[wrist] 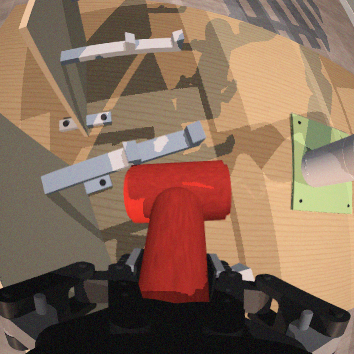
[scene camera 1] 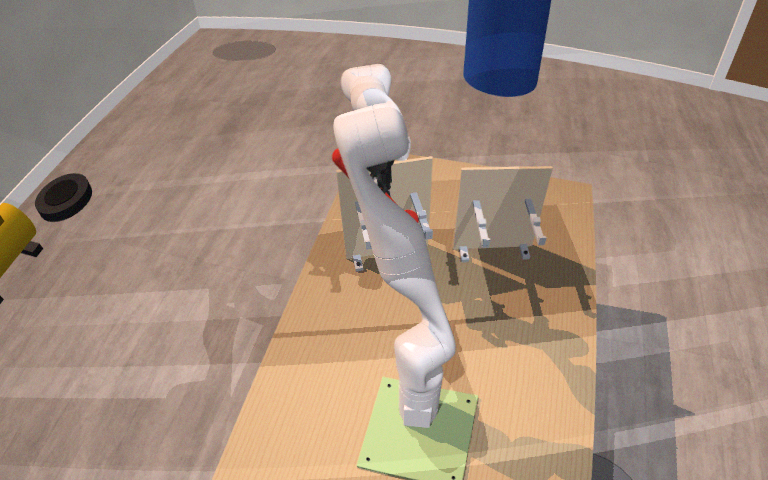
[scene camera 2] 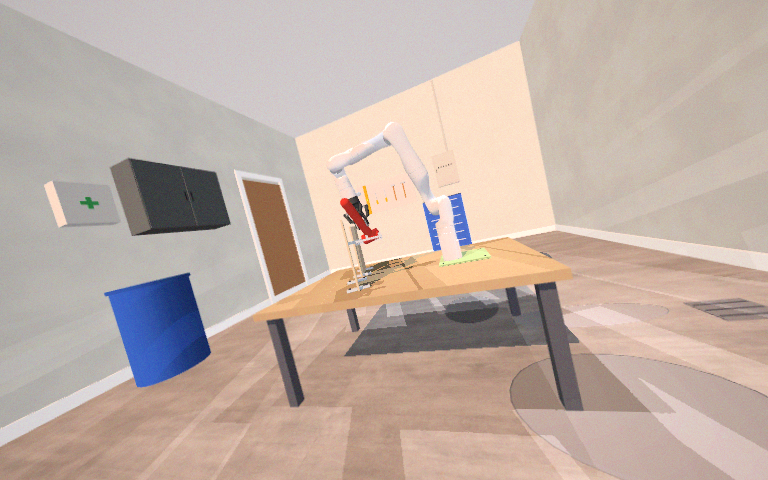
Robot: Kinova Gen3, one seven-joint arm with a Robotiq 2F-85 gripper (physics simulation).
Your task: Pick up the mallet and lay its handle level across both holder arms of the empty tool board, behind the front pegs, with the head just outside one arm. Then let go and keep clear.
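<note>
The red mallet [scene camera 1: 412, 215] [scene camera 2: 356, 215] [wrist: 177, 192] is held in the air at the left tool board [scene camera 1: 416, 181] [wrist: 40, 210]. In scene camera 2 it slopes, handle end high and head low, near holder-arm height. My gripper [wrist: 173, 263] is shut on the handle; the robot arm hides much of it in scene camera 1. The head is beside the board's right holder arm [scene camera 1: 420, 215] [wrist: 100, 167], on the side toward the left holder arm [scene camera 1: 363, 225]. Whether it touches is unclear. The left holder arm is mostly hidden in the wrist view.
A second tool board [scene camera 1: 501, 203] [wrist: 55, 75] with two bare holder arms [scene camera 1: 480, 223] [scene camera 1: 534, 220] stands to the right. The boards stand on the wooden table [scene camera 1: 317, 362] [scene camera 2: 509, 271]. The robot's base is on a green plate [scene camera 1: 382, 435] [scene camera 2: 478, 254] [wrist: 320, 202].
</note>
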